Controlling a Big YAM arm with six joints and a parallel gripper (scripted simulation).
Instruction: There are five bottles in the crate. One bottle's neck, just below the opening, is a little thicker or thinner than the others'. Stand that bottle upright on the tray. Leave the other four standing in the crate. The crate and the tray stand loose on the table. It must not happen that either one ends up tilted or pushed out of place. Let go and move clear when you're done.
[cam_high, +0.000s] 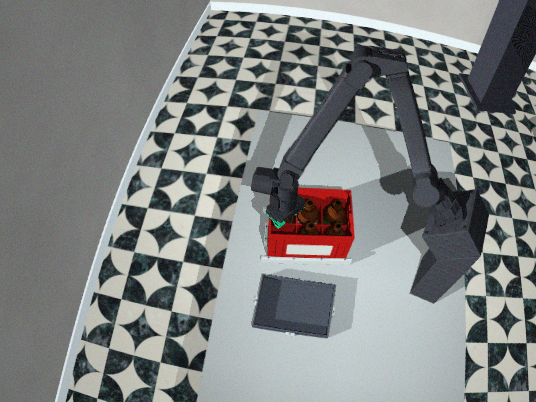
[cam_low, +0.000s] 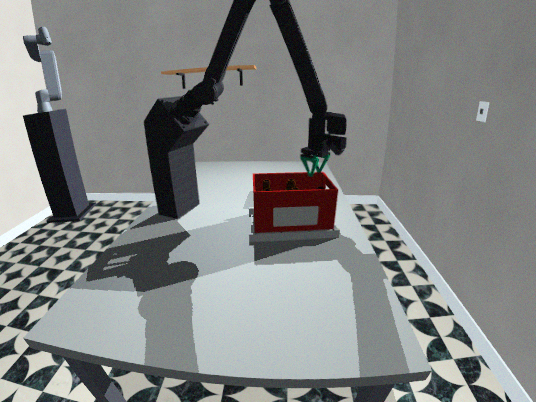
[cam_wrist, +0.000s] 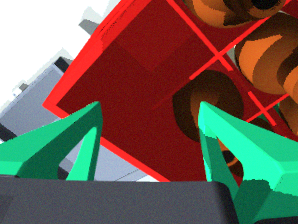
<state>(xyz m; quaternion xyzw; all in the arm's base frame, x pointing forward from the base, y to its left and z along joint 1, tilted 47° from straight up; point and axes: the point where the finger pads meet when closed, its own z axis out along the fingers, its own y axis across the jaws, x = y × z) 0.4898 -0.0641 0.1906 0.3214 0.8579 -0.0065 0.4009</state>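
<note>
The crate is 110 mm below my hand, 90 mm behind it and 40 mm to the right of it. The rest, counted from my hand: dark grey tray: 230 mm to the left, 180 mm below, 30 mm behind; glass bottle: 100 mm below, 90 mm behind, 80 mm to the right.
</note>
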